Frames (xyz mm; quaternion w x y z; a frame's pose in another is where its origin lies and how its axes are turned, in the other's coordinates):
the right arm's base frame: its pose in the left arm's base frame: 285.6 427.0 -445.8 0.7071 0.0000 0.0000 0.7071
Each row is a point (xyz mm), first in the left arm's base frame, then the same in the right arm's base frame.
Working: the left arm's base frame: its pose in the right arm's base frame: -427.0 285.6 445.8 0.7071 0.0000 0.0000 -0.7071

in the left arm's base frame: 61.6 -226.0 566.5
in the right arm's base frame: -653.0 224.0 1012.3
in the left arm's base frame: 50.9 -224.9 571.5
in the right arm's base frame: -651.9 234.7 1017.3
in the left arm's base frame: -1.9 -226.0 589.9
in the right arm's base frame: -653.0 287.5 1035.7
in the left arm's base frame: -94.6 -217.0 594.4
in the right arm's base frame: -644.0 380.2 1040.2
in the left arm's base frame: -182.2 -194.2 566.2
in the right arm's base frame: -621.2 467.8 1012.0
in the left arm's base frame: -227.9 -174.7 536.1
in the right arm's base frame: -601.7 513.5 981.9
